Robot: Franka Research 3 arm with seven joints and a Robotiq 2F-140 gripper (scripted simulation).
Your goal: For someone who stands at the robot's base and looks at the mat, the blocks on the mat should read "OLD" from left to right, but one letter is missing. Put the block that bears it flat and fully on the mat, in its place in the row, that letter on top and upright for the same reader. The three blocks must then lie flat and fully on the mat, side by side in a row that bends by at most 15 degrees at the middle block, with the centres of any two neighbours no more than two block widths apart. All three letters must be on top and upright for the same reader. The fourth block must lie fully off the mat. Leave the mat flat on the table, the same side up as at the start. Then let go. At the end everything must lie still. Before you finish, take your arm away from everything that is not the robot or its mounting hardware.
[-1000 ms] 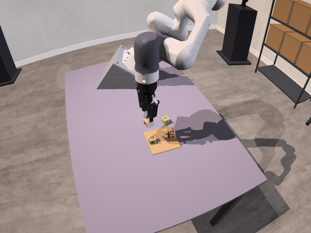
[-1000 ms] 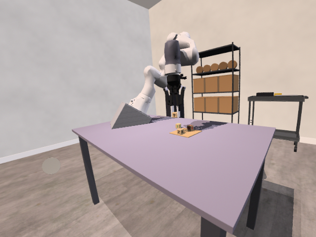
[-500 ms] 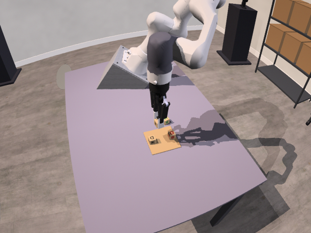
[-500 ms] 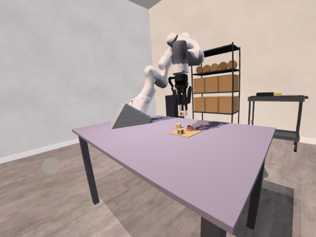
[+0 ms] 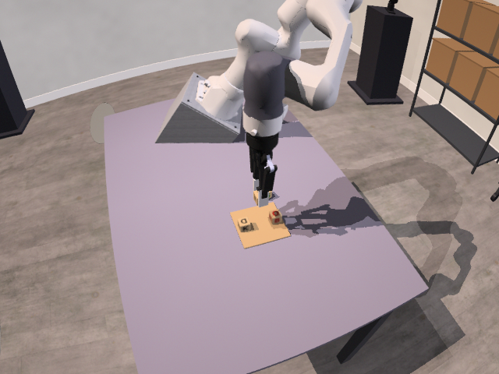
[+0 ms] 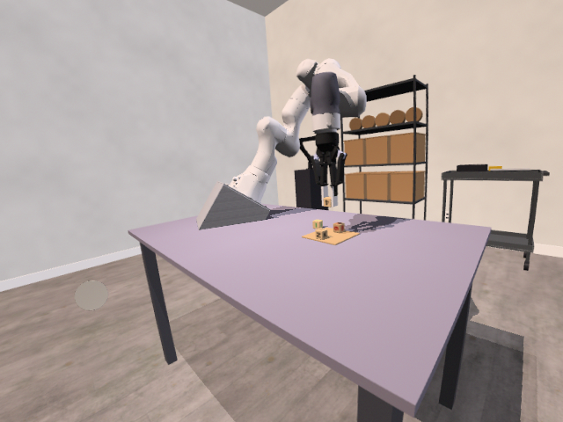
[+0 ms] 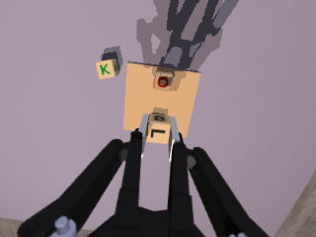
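The tan mat is 140 mm below my hand. The rest, counted from my hand: wooden block: 20 mm below.
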